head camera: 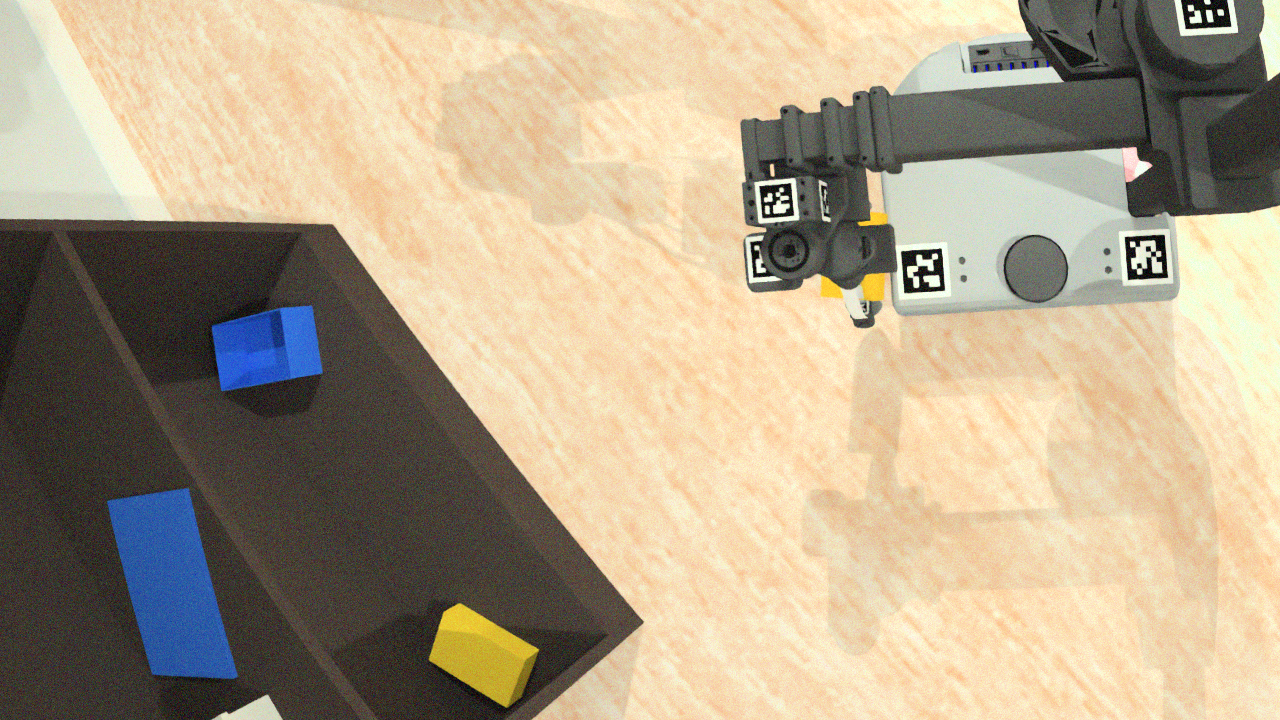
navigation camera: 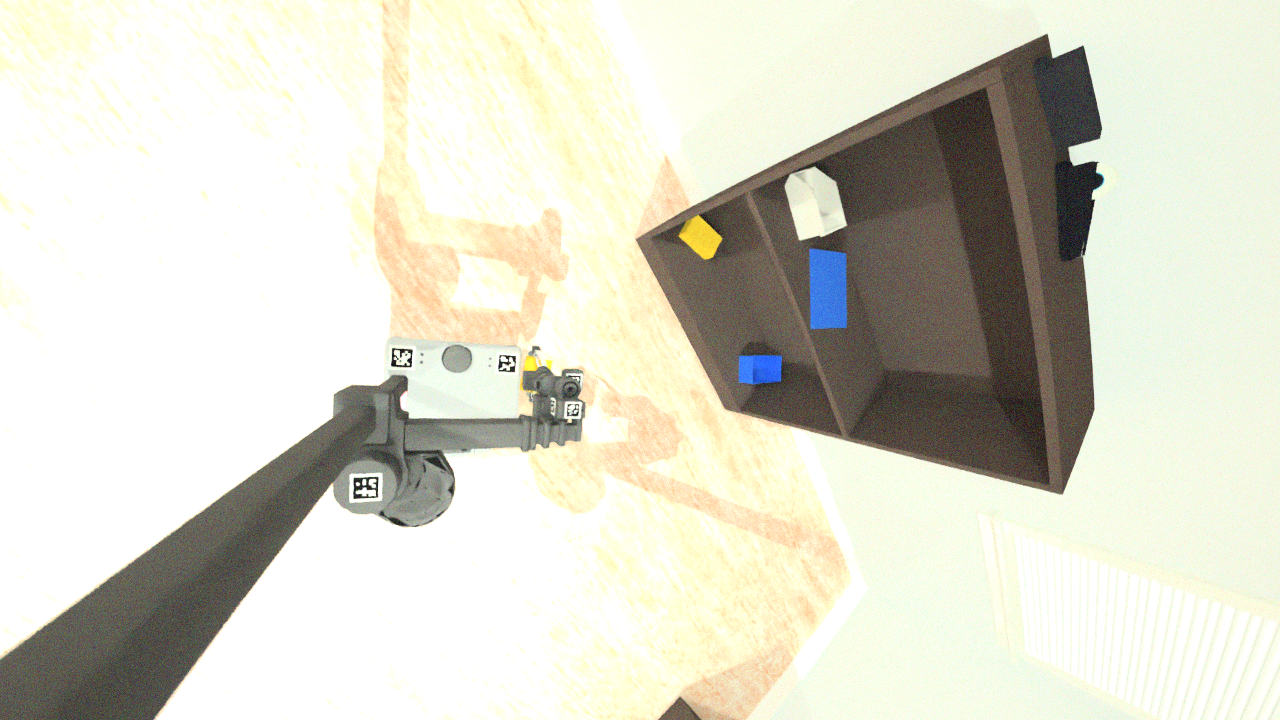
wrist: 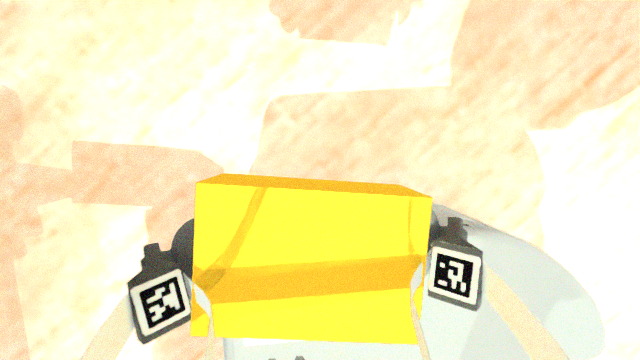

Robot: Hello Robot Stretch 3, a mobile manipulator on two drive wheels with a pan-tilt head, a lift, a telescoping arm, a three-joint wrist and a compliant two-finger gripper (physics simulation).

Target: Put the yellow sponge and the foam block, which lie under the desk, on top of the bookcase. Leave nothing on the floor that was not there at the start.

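Places are measured from the robot's base along level axes (x back, y right, z up), in centimetres.
Where they show: robot's base, origin of the base link: (head camera: 1032, 265) (navigation camera: 456, 357).
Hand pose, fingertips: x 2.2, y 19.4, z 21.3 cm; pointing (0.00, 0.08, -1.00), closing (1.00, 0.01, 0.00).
Note:
Things, the pixels of their top centre, and the offset from my fingertips. "spot": a spot on its surface instead.
- yellow sponge, middle of its top: (head camera: 851, 254) (navigation camera: 537, 375) dx +0.1, dy +0.1, dz +5.2 cm
- yellow block, middle of its top: (head camera: 475, 660) (navigation camera: 704, 235) dx -51.8, dy +58.0, dz -6.8 cm
- blue box, middle of its top: (head camera: 249, 351) (navigation camera: 767, 369) dx -5.2, dy +91.4, dz -3.8 cm
- blue panel, middle of its top: (head camera: 165, 587) (navigation camera: 830, 289) dx -29.2, dy +69.6, dz +37.5 cm
- white object, surface spot: (navigation camera: 814, 204) spot: dx -46.5, dy +52.9, dz +43.8 cm
My gripper (head camera: 864, 268) (navigation camera: 532, 371) (wrist: 306, 234) is shut on the yellow sponge (head camera: 872, 286) (navigation camera: 529, 364) (wrist: 310, 225), a yellow block with one fingertip at each end. In the head view, the wrist hides part of the sponge and one finger. The sponge is held above the floor, close beside my base. The dark brown bookcase (head camera: 483, 429) (navigation camera: 1065, 358) stands apart from my gripper, at the left in the head view and at the right in the navigation view. I cannot make out the foam block or the desk.
On the bookcase's shelves are a yellow block (head camera: 483, 658) (navigation camera: 699, 238), a blue box (head camera: 259, 351) (navigation camera: 759, 368), a blue panel (head camera: 170, 582) (navigation camera: 827, 288) and a white object (navigation camera: 814, 204). Black objects (navigation camera: 1070, 98) (navigation camera: 1074, 210) stand on its top. My base (head camera: 975, 197) (navigation camera: 456, 394) is beside the gripper.

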